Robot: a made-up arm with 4 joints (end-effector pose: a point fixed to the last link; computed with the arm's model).
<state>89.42 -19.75 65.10 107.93</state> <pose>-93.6 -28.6 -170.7 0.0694 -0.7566 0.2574 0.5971</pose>
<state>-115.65 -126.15 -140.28 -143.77</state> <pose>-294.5 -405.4 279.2 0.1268 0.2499 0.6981 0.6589</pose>
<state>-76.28 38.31 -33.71 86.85</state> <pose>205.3 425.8 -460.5 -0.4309 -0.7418 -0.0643 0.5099</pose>
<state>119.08 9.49 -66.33 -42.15</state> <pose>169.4 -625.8 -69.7 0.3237 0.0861 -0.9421 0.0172</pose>
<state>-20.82 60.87 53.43 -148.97</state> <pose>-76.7 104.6 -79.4 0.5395 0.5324 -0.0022 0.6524</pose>
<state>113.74 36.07 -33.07 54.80</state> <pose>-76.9 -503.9 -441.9 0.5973 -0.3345 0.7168 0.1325</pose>
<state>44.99 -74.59 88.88 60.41</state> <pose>-33.2 40.3 -136.0 -0.6314 -0.1661 0.0235 0.7571</pose>
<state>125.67 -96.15 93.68 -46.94</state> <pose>-115.5 158.8 -160.2 -0.7159 0.0260 -0.1101 0.6889</pose>
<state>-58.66 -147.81 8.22 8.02</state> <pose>461.9 -109.1 -82.6 0.3977 0.8509 -0.1810 0.2916</pose>
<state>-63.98 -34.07 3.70 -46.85</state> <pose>238.9 268.9 167.4 0.3466 0.5482 -0.4301 0.6280</pose>
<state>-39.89 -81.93 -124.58 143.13</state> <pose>-83.9 35.9 483.5 0.6880 -0.5015 -0.4554 0.2605</pose>
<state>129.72 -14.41 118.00 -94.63</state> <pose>191.5 84.8 64.4 -0.1451 0.6781 -0.0079 0.7205</pose>
